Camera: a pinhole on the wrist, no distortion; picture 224 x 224 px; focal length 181.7 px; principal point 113.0 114.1 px. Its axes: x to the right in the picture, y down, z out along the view. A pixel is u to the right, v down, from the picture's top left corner.
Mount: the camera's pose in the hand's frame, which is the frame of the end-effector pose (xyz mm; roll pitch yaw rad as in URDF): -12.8 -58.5 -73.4 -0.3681 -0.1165 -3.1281
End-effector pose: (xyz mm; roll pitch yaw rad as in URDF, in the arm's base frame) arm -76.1 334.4 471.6 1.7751 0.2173 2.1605
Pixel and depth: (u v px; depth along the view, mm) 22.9 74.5 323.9
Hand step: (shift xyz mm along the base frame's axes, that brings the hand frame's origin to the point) 89.4 238.4 -188.1
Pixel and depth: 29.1 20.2 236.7
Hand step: 78.4 184.3 -88.7
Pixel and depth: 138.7 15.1 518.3
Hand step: 443.8 252.6 -80.7
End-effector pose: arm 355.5 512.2 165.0 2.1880 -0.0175 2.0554
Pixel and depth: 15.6 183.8 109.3
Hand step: -92.5 17.4 -113.4
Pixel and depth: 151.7 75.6 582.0
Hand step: 327.2 105.7 -429.9
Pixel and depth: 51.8 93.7 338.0
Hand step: 33.1 180.3 -252.9
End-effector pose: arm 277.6 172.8 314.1 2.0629 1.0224 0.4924
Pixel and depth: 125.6 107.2 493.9
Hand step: -164.9 -366.4 -205.9
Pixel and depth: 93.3 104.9 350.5
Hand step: -102.5 -218.8 -194.8
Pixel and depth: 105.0 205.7 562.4
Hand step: -412.7 -283.9 -382.9
